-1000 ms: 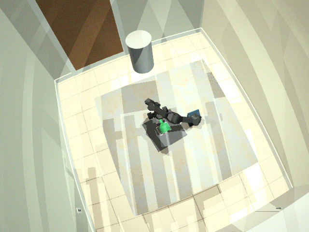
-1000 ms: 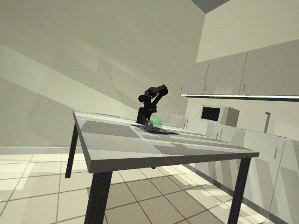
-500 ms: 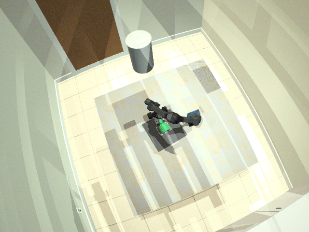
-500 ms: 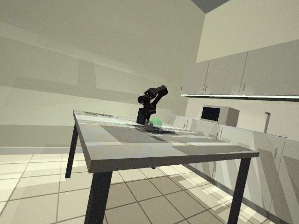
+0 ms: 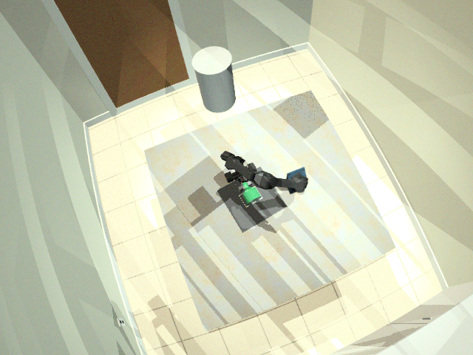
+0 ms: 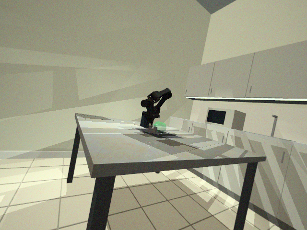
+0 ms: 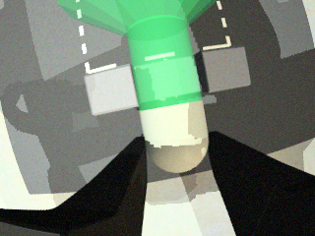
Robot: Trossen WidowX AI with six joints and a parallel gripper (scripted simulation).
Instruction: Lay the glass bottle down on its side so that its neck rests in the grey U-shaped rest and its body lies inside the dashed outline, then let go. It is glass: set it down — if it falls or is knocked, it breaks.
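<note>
Now: the green glass bottle 5 cm to the left of my gripper tip and 1 cm below it. The rest, counted from my gripper tip: dark grey mat: 11 cm to the left, 7 cm below.
</note>
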